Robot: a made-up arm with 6 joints.
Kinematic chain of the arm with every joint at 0, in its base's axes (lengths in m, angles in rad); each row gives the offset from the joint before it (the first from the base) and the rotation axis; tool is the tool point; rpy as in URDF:
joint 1: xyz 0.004 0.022 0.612 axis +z
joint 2: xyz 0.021 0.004 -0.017 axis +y
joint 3: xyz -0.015 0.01 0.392 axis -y
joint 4: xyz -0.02 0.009 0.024 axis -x
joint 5: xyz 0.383 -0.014 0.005 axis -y
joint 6: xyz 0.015 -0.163 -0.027 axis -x
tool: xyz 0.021 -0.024 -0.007 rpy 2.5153 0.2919 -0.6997
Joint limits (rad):
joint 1: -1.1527..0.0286
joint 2: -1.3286..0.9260
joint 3: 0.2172..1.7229
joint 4: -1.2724..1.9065
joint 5: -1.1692..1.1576
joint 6: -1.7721..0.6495
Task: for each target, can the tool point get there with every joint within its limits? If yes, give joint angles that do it. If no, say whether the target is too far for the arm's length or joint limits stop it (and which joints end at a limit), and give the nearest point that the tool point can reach.
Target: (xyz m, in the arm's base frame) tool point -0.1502 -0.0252 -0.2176
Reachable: no: joint limits stop it (at a limit: joint 1, joint 2, joint 3) | nearest point 0.1938 -0.4354 0.4617 | short by 0.865 m
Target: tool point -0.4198 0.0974 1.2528
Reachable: yes | joints -0.5443 -0.7210 0.9700 0.6902 -0.1970 -0.7438
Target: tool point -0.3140 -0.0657 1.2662
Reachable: yes | joints -0.3056 -0.6220 1.0898 0.1620 -0.6535 -0.3754
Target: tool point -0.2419 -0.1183 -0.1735
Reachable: no: joint limits stop it (at a limit: joint 1, joint 2, joint 3, joint 5) | nearest point -0.7139 -0.0136 0.4844 | short by 0.816 m
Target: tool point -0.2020 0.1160 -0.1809
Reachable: no: joint limits stop it (at a limit: joint 2, joint 3, joint 5) | nearest point -0.6499 0.3204 0.4812 | short by 0.825 m
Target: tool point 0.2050 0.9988 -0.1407
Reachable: no: too far | nearest point -0.2058 0.7810 0.5061 | short by 0.797 m
